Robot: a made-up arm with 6 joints.
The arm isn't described. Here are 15 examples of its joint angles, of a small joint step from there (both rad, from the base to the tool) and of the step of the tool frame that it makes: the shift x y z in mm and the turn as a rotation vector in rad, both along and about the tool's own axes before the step.
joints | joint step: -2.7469 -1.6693 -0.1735 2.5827 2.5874 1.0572 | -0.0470 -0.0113 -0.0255 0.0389 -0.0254 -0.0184
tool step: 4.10 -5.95 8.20 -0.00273 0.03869 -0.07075
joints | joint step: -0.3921 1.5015 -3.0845 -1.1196 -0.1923 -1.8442 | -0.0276 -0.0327 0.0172 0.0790 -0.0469 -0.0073
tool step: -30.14 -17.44 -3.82 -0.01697 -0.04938 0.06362
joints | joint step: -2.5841 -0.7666 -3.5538 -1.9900 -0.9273 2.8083 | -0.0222 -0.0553 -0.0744 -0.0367 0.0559 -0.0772
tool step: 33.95 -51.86 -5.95 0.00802 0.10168 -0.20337
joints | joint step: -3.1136 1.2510 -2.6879 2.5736 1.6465 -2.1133 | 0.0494 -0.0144 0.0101 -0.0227 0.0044 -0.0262
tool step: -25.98 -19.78 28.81 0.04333 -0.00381 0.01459
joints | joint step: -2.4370 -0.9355 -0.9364 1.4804 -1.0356 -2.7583 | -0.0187 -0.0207 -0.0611 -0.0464 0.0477 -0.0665
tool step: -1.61 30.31 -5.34 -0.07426 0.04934 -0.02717
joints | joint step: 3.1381 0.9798 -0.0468 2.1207 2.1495 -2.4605 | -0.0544 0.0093 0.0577 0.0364 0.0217 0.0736
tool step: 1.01 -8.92 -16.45 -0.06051 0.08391 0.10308
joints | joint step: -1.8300 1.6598 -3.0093 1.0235 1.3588 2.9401 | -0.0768 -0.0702 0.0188 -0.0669 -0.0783 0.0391
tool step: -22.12 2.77 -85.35 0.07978 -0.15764 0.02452
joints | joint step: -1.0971 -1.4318 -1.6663 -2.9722 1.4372 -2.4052 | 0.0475 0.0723 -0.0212 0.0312 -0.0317 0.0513
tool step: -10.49 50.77 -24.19 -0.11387 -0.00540 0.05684
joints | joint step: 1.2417 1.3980 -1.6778 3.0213 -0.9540 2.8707 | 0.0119 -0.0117 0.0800 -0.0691 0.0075 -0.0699
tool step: -15.23 -6.47 13.23 -0.03720 -0.07424 -0.12763
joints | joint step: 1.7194 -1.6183 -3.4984 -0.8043 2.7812 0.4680 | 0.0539 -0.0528 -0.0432 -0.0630 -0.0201 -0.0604
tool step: 25.18 61.23 -7.43 0.07974 0.01616 0.05784
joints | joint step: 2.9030 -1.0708 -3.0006 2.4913 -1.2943 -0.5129 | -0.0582 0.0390 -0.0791 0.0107 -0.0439 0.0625
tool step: -16.01 25.46 -19.49 0.02449 -0.00592 0.04338
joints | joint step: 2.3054 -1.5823 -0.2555 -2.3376 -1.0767 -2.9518 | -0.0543 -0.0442 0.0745 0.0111 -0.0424 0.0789
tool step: -14.83 17.92 17.10 -0.03368 -0.01805 0.12960
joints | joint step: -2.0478 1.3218 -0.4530 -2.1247 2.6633 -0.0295 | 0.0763 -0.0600 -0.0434 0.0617 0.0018 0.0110
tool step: -27.51 16.85 22.20 0.06156 -0.10019 0.03100
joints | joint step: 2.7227 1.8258 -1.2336 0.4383 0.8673 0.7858 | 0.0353 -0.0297 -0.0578 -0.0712 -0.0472 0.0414
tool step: -10.89 -19.75 -36.76 0.05297 0.13964 -0.03900
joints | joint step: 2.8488 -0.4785 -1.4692 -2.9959 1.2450 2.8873 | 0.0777 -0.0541 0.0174 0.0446 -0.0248 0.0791
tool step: 32.14 -6.57 3.04 -0.04366 -0.01013 0.17630
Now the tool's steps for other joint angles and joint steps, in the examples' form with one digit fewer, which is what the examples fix.
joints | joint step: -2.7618 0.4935 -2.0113 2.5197 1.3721 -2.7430 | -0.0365 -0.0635 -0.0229 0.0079 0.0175 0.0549
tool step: 56.2 29.6 20.5 0.0065 0.0703 -0.0219
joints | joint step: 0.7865 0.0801 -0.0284 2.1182 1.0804 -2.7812 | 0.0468 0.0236 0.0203 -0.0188 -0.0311 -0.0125
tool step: -11.2 -10.4 2.6 0.0505 -0.0789 -0.0128
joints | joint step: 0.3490 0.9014 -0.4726 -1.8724 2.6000 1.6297 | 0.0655 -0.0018 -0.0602 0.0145 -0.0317 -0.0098
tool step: 28.4 15.0 -2.3 -0.0116 -0.0192 0.0566
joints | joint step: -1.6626 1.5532 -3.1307 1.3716 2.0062 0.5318 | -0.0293 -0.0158 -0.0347 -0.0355 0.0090 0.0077
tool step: -19.0 -8.1 -24.5 -0.0285 0.0524 -0.0157
